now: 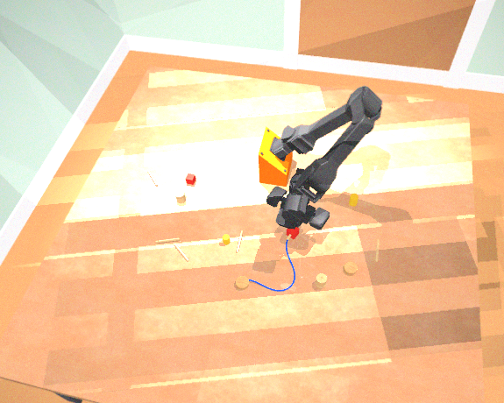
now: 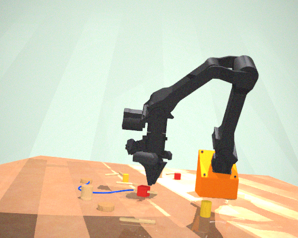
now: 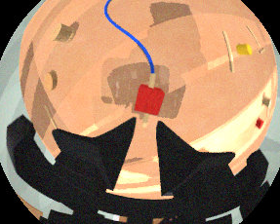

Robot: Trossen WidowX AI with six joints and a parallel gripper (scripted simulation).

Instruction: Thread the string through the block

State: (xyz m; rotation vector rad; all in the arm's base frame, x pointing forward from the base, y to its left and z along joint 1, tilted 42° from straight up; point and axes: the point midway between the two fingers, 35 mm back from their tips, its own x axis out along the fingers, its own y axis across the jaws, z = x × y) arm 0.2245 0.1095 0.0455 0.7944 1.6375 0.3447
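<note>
My gripper tip is 20 mm short of the red cube, 10 mm to the left of it and 20 mm above it. The rest, counted from my gripper tip: loose stick 260 mm to the left, 30 mm below; thin wooden stick 30 mm ahead, 10 mm to the right, 20 mm below; round wooden button 220 mm ahead, 110 mm to the right, 30 mm below.
</note>
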